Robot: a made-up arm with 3 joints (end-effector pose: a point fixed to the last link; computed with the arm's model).
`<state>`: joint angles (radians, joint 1 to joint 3).
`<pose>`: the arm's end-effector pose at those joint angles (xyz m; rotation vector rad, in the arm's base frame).
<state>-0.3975 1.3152 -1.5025</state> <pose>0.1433 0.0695 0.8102 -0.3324 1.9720 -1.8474</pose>
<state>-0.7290 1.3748 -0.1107</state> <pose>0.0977 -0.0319 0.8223 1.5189 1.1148 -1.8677</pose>
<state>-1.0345 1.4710 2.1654</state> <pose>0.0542 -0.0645 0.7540 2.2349 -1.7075 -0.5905</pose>
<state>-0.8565 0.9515 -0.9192</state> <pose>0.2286 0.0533 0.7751 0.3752 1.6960 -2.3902</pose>
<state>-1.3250 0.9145 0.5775</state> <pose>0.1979 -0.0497 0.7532 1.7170 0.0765 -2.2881</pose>
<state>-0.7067 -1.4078 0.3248</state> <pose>0.0701 0.2016 0.0837 -1.1881 -0.3550 -1.5354</pose>
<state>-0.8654 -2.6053 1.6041</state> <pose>-0.2074 -0.0934 0.2060 -1.4149 0.5342 -0.3119</pose>
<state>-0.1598 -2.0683 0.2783</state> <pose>0.0129 -0.0805 0.0809 -1.6183 -1.1790 -0.8334</pose>
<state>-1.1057 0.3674 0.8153</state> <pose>0.3110 0.1395 0.6431 1.0821 -0.0402 -1.9972</pose>
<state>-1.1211 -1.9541 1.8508</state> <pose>-0.0980 0.1060 0.1144 -0.5417 0.5698 -0.6376</pose>
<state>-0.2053 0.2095 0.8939</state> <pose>0.1031 0.4076 0.5680 0.7692 -0.0415 -1.0357</pose>
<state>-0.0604 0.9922 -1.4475</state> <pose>0.1122 0.2613 0.7695 -0.6711 1.3938 -2.0122</pose>
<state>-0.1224 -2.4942 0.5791</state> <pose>-0.0003 -0.2142 0.1818 -1.9002 -1.1202 -0.3805</pose>
